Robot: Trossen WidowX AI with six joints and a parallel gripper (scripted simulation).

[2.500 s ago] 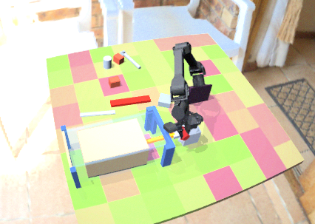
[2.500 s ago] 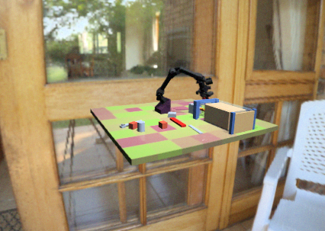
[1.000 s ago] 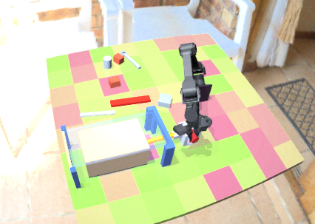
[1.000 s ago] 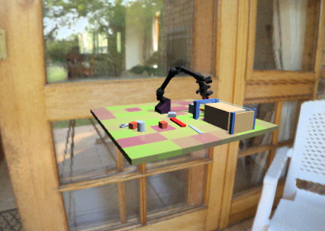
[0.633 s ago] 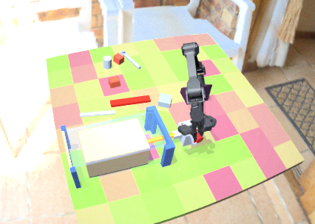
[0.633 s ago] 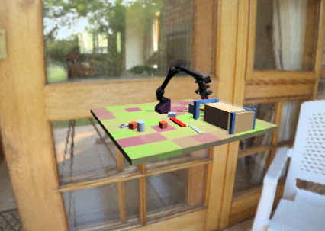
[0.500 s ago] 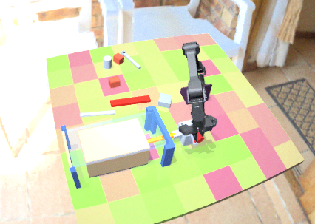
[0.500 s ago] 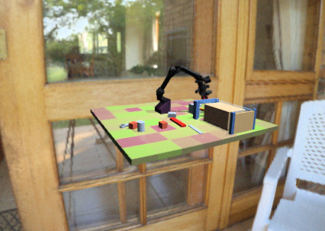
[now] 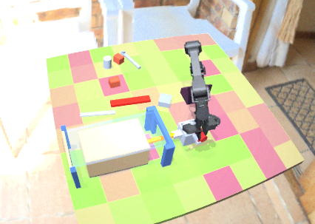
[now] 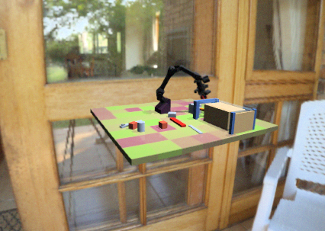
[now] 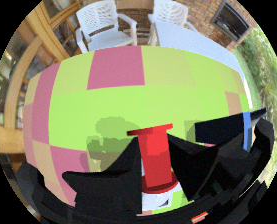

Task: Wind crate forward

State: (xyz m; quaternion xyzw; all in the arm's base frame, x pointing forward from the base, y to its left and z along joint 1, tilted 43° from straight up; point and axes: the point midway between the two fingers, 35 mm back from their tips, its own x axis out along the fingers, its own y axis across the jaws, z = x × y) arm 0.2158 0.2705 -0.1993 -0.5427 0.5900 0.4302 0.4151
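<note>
Now: gripper tip 50 mm to the left of the winch handle and 30 mm above it. The rest, counted from my gripper tip: grey block (10 mm behind, 390 mm to the right, 120 mm below); then grey winch (30 mm behind, 120 mm to the right, 100 mm below); then red grip (20 mm to the right).
</note>
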